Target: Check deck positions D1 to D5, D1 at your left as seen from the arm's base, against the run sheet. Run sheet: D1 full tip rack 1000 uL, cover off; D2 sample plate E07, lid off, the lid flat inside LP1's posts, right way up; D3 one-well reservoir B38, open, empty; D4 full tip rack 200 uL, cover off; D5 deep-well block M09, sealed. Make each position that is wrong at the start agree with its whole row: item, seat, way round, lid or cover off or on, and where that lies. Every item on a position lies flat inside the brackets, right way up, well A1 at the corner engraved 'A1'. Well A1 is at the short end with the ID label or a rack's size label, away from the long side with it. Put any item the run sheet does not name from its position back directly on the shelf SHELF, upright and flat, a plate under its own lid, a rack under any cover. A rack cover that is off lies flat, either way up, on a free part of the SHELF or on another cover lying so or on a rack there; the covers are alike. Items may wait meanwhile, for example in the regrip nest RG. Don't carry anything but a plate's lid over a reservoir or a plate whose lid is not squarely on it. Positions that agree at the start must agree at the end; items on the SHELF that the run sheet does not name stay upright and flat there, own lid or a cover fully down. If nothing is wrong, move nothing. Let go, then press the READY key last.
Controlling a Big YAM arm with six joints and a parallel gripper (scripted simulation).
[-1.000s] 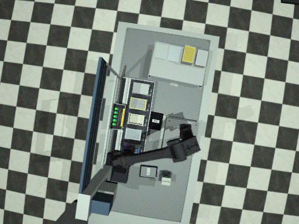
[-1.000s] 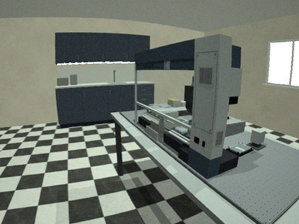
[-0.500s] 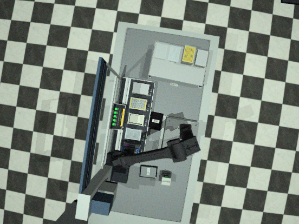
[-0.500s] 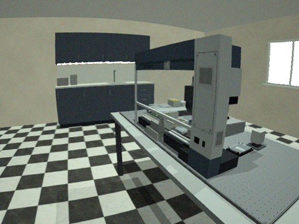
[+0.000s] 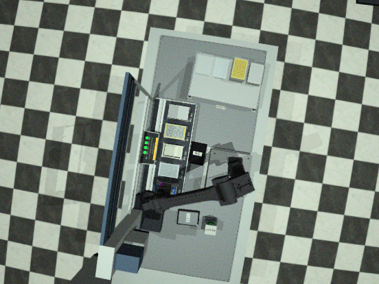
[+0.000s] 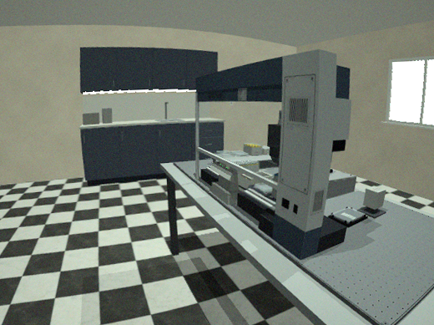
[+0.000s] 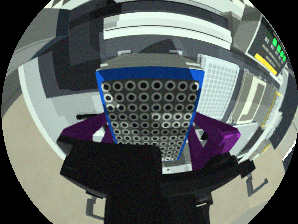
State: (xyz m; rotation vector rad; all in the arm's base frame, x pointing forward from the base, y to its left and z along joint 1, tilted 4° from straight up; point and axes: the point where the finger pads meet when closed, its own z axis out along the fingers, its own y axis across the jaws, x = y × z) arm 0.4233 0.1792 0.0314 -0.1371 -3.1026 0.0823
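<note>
Now: the clear plate 120 mm to the right of my hand and 60 mm below it. From my hand the other things lie so: cream reservoir: 20 mm behind, 250 mm to the right, 60 mm below; flat lid: 150 mm behind, 190 mm to the left, 110 mm below; blue-framed tip rack: 10 mm ahead.
</note>
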